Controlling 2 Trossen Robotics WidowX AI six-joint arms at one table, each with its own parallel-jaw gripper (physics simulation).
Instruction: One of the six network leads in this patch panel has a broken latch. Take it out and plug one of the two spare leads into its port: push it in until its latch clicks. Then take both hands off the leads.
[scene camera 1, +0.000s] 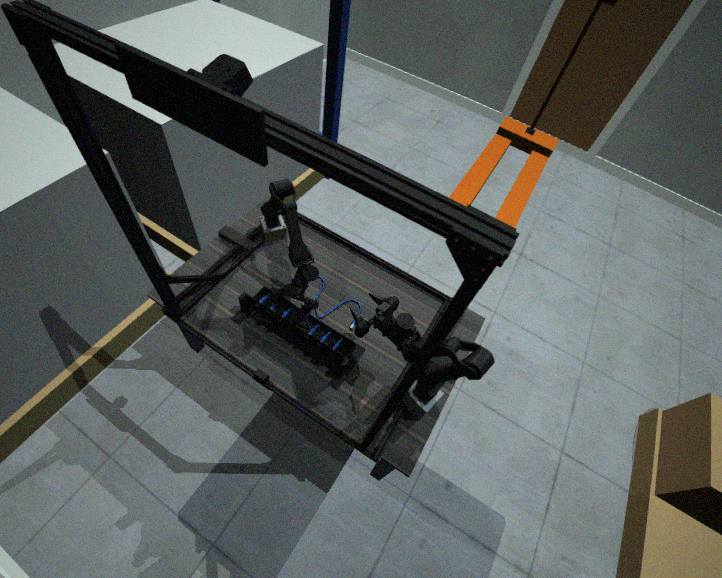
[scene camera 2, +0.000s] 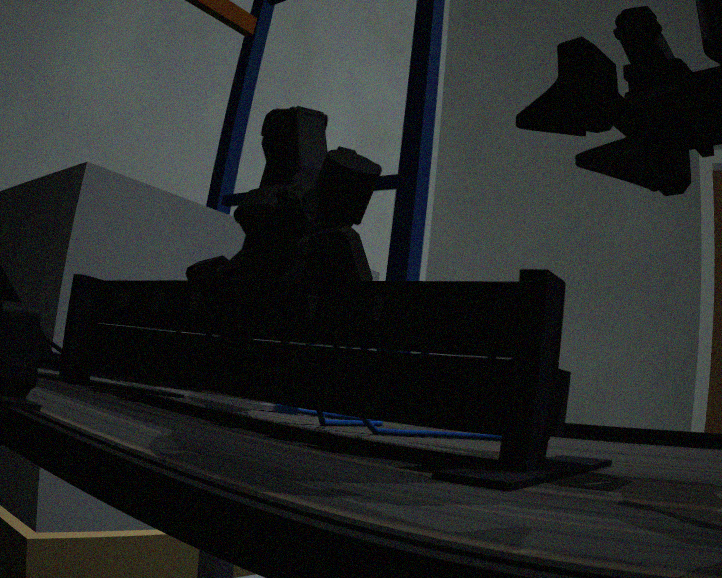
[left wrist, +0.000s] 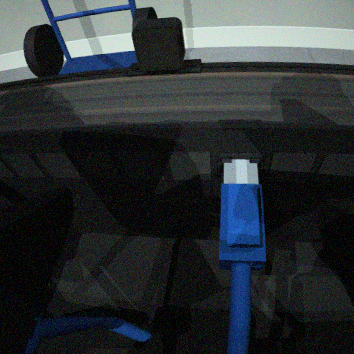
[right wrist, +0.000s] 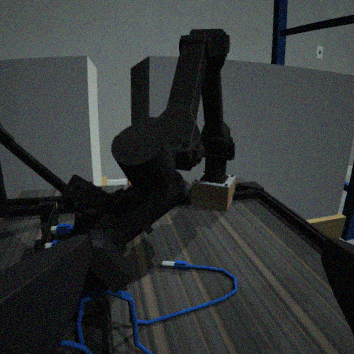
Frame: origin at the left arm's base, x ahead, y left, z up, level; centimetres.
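Where they show: left gripper, fingertip midpoint: (scene camera 1: 286, 318) (scene camera 2: 220, 312) (left wrist: 200, 206); right gripper, fingertip midpoint: (scene camera 1: 359, 300) (scene camera 2: 548, 142) (right wrist: 209, 250); left arm's base, link origin: (scene camera 1: 272, 222) (right wrist: 214, 177); right arm's base, link origin: (scene camera 1: 424, 392).
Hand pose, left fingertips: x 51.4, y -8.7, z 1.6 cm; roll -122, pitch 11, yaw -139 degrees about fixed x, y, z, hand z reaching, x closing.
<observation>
Each offset is from my left fingertips to the top centre of the thing. "spot": to the spot under its first point.
The black patch panel @[dx +3.7, dy +3.3, dz +2.4 cm] (scene camera 1: 313, 344) (scene camera 2: 393, 356) stands on the table with several blue leads plugged into its row of ports. In the left wrist view one blue plug @[spot: dx -1.7, dy +0.2, dz +1.0 cm] (left wrist: 242, 225) sits in a port with its clear tip in the panel face. My left gripper (scene camera 1: 295, 295) is open and empty, low over the panel's middle ports; its fingers do not show in its wrist view. A spare blue lead (scene camera 1: 338, 306) (right wrist: 211, 302) lies in a loop on the table, its plug @[dx -19.5, dy +10.0, dz -7.2 cm] (right wrist: 175, 263) free. My right gripper (scene camera 1: 358, 322) is open and empty beside that loop.
The table has a raised black rim @[spot: dx -50.4, dy +27.6, dz -6.7 cm] (right wrist: 281, 207). A black gantry frame (scene camera 1: 393, 189) spans overhead, with a post (scene camera 1: 445, 321) near the right arm. A blue hand truck (left wrist: 88, 60) stands beyond the table. More blue cable @[spot: dx -1.4, dy +18.1, dz -8.0 cm] (scene camera 2: 405, 429) runs under the panel.
</observation>
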